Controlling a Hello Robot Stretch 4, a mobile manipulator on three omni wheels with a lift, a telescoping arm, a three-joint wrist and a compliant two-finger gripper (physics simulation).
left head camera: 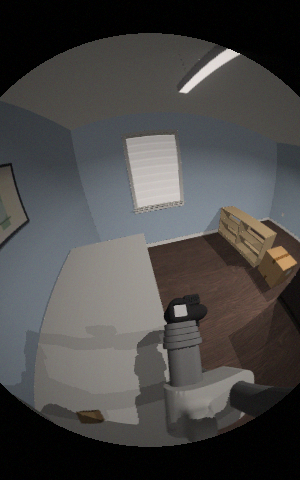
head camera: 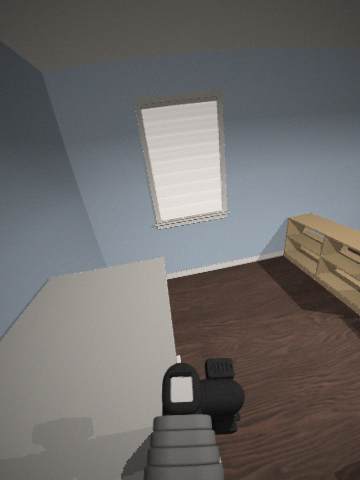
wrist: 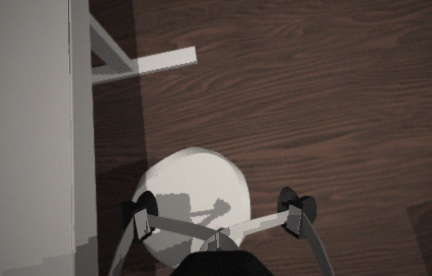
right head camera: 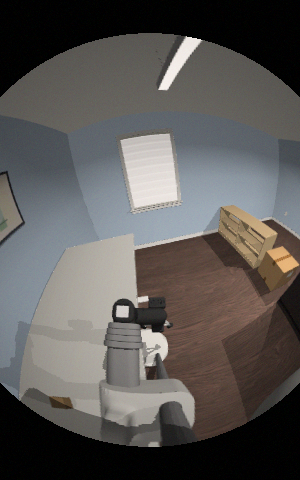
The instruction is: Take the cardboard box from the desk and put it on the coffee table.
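Pixels of known places: gripper, fingertip midpoint: (wrist: 217,205); robot's base, origin of the base link: (wrist: 195,199) (right head camera: 147,346).
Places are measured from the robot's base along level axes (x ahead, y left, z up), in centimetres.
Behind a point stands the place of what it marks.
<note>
The small brown cardboard box (left head camera: 90,416) (right head camera: 61,402) lies on the grey-white desk (head camera: 100,340) {x 21.9, y 20.4, z 89.9 cm} (left head camera: 105,280) {x 27.4, y 23.9, z 89.9 cm} (right head camera: 95,280) {x 25.6, y 19.3, z 89.9 cm} (wrist: 35,125) {x 4.9, y -8.3, z 89.9 cm}, near the bottom left of both side head views. It does not show in the head or wrist view. My gripper (wrist: 217,205) {x -0.4, y -18.7, z 79.2 cm} is open and empty, its two fingertips wide apart in the wrist view. It is over the floor and my white round base, just beside the desk's long edge and far from the box. The coffee table cannot be made out in these views.
A wooden shelf unit (head camera: 320,218) {x 189.0, y -188.1, z 55.9 cm} (left head camera: 257,229) {x 108.2, y -173.3, z 55.9 cm} (right head camera: 257,229) {x 107.3, y -173.3, z 55.9 cm} stands at the right near the window wall. A large cardboard carton (left head camera: 275,267) {x 48.7, y -178.5, z 27.6 cm} (right head camera: 277,268) {x 46.7, y -178.5, z 31.4 cm} stands beside it. A white desk foot (wrist: 167,59) sticks out over the dark wood floor. A dark object is at the right edge of both side views.
</note>
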